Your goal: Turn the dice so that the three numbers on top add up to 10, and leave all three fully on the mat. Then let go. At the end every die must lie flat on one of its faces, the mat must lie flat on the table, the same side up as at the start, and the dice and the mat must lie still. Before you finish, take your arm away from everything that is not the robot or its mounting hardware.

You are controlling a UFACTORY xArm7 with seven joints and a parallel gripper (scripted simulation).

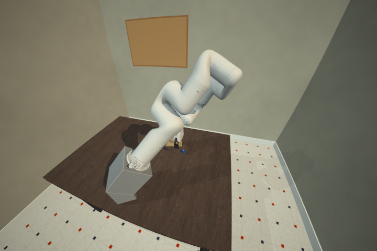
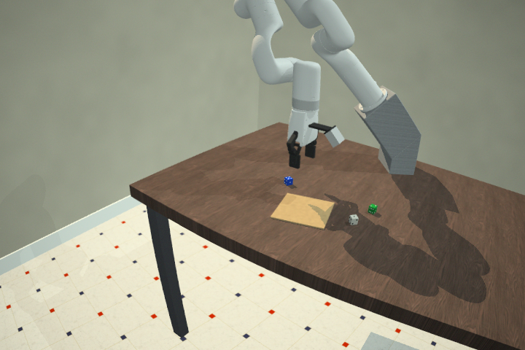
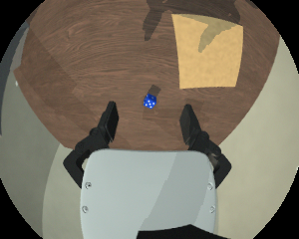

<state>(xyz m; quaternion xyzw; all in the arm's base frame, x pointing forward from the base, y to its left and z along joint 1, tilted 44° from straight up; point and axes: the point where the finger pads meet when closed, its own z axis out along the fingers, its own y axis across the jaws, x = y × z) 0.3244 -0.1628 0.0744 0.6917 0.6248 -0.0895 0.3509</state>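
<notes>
Right now my hand is 8 cm above the blue die, 4 cm to the left of it and 1 cm past it. The rest, counted from my hand: green die: 23 cm to the left, 8 cm below, 5 cm ahead; then tan mat: 12 cm ahead, 9 cm below, 5 cm to the left; then white die: 19 cm to the left, 13 cm ahead, 8 cm below.
</notes>
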